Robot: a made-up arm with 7 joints. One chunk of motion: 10 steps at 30 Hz.
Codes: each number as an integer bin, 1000 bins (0 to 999) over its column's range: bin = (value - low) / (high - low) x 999, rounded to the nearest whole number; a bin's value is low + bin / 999 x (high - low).
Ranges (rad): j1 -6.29..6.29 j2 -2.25..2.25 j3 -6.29..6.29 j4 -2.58..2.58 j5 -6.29..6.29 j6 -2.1..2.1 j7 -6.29..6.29
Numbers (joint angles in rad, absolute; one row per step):
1: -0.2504 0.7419 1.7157 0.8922 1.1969 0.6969 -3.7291
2: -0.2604 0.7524 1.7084 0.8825 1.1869 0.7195 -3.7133
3: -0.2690 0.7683 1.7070 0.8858 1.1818 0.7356 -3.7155
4: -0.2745 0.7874 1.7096 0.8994 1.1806 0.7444 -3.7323
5: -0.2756 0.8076 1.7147 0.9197 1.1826 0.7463 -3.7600
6: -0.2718 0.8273 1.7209 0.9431 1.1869 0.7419 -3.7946
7: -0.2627 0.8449 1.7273 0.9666 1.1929 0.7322 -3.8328
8: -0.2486 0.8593 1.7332 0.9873 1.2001 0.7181 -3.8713
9: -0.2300 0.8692 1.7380 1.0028 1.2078 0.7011 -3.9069
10: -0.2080 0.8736 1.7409 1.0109 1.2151 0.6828 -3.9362
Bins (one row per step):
1: 480 664 636 672 595 665 203
2: 479 667 635 670 594 671 205
3: 478 670 635 671 593 674 204
4: 478 674 635 674 593 677 203
5: 478 679 636 678 593 677 201
6: 478 683 636 682 594 676 198
7: 479 687 637 687 594 674 195
8: 480 690 637 691 595 670 192
9: 481 692 638 694 595 666 189
10: 483 693 638 695 596 662 187

